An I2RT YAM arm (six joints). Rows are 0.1 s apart.
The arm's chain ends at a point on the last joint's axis. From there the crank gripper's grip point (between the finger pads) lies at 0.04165 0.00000 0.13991 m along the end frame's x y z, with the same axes.
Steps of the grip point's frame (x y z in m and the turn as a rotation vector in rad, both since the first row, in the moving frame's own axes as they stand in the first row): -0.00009 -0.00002 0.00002 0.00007 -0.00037 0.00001; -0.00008 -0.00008 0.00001 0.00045 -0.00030 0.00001; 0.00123 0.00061 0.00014 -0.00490 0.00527 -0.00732; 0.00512 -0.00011 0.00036 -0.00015 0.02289 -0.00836; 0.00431 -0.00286 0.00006 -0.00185 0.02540 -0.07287; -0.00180 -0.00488 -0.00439 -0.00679 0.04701 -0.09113; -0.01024 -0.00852 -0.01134 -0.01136 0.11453 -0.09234
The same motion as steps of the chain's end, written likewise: -0.00004 -0.00001 0.00000 0.00007 -0.00037 0.00001; -0.00004 -0.00002 0.00000 0.00045 -0.00030 0.00001; 0.00049 0.00023 0.00036 -0.00490 0.00527 -0.00732; 0.00193 0.00023 0.00135 -0.00015 0.02289 -0.00836; 0.00087 0.00004 0.00116 -0.00185 0.02540 -0.07287; -0.00819 -0.00173 -0.00229 -0.00679 0.04701 -0.09113; -0.02583 -0.00551 -0.00568 -0.01136 0.11453 -0.09234
